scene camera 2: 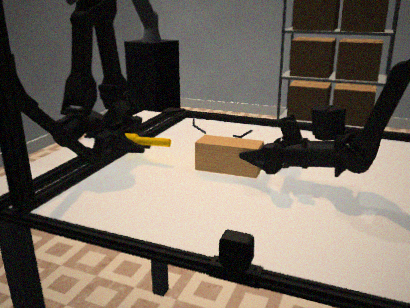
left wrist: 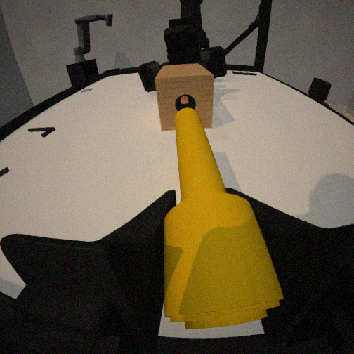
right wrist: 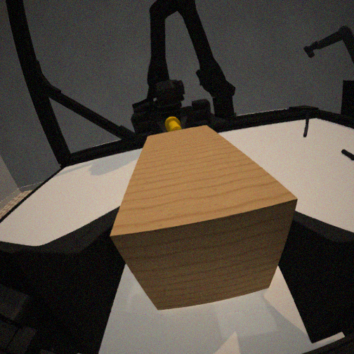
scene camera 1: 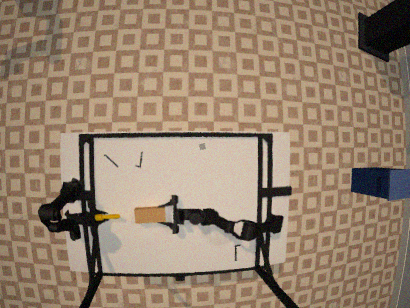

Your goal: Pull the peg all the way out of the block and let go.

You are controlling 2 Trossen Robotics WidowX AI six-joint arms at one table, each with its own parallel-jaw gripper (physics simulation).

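Places are measured from the left arm's base along level axes (x left, y back, z up), in centimetres.
Pixels of known places: left gripper, fingertip midpoint: [scene camera 2: 147, 149] [scene camera 1: 108, 216]; right gripper, fingertip midpoint: [scene camera 2: 244, 153] [scene camera 1: 157, 214]; left arm's base, origin of the base link: [scene camera 1: 75, 186]; right arm's base, origin of the base link: [scene camera 1: 271, 220].
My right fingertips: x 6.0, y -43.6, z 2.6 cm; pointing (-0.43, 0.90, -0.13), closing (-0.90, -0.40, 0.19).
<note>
Ahead of a thing's pixels: the offset from my right fingertips to its top centre. "spot": to the spot under its first point. Level surfaces: height alone.
A yellow peg {dx -12.1, dy +22.2, dz +1.8 cm} [scene camera 1: 111, 217] [scene camera 2: 155, 141] [left wrist: 200, 155] [right wrist: 173, 123] is fully outside the block, with a gap between its tip and the block's holed face. My left gripper [left wrist: 199, 195] is shut on the peg's thick end, above the table's edge at the left in scene camera 1. The wooden block {dx -1.8, dy +3.1, dz +2.6 cm} [scene camera 1: 150, 215] [scene camera 2: 225, 156] [left wrist: 185, 90] [right wrist: 200, 185] has a dark round hole in the face toward the peg. My right gripper [scene camera 1: 170, 214] [right wrist: 198, 206] is shut on the block's other end, with a finger along each side.
The white table {dz -4.5 cm} [scene camera 1: 175, 175] [scene camera 2: 165, 210] has a black frame [scene camera 1: 175, 135] around it. Thin black angled marks {spot: dx +13.9, dy +31.6, dz -4.0 cm} [scene camera 1: 111, 160] and a small grey square {spot: dx +39.2, dy -6.8, dz -4.2 cm} [scene camera 1: 202, 146] are on its top. A shelf rack [scene camera 2: 281, 60] with boxes stands behind in scene camera 2.
</note>
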